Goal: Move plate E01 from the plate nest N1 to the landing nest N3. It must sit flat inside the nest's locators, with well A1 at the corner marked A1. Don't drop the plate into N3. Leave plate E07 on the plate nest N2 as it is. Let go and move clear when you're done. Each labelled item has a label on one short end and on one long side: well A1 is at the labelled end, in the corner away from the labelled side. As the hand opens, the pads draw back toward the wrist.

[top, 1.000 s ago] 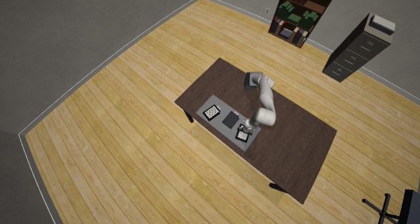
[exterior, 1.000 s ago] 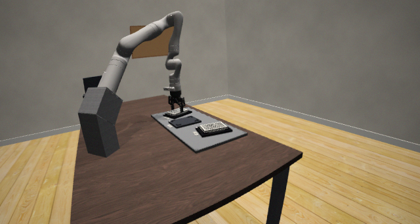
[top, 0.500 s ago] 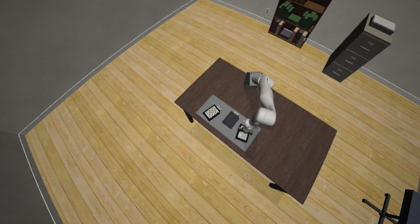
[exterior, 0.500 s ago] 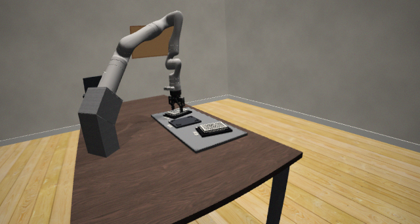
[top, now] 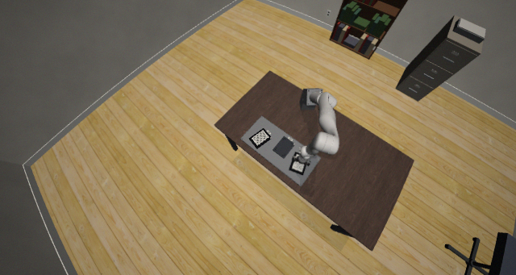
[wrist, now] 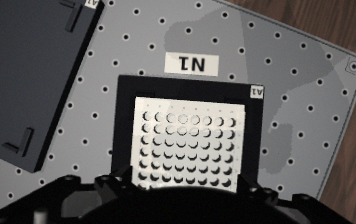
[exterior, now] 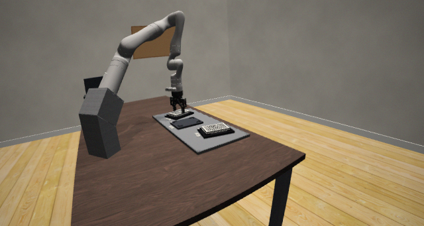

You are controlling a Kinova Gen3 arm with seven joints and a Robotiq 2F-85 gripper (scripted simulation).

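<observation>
My hand is 1 cm above the plate. From my hand the other things lie so: plate nest N1 (2 cm below); then N1 label (8 cm behind, 5 cm to the right, 3 cm below); then A1 mark (8 cm behind, 15 cm to the right, 2 cm below).
</observation>
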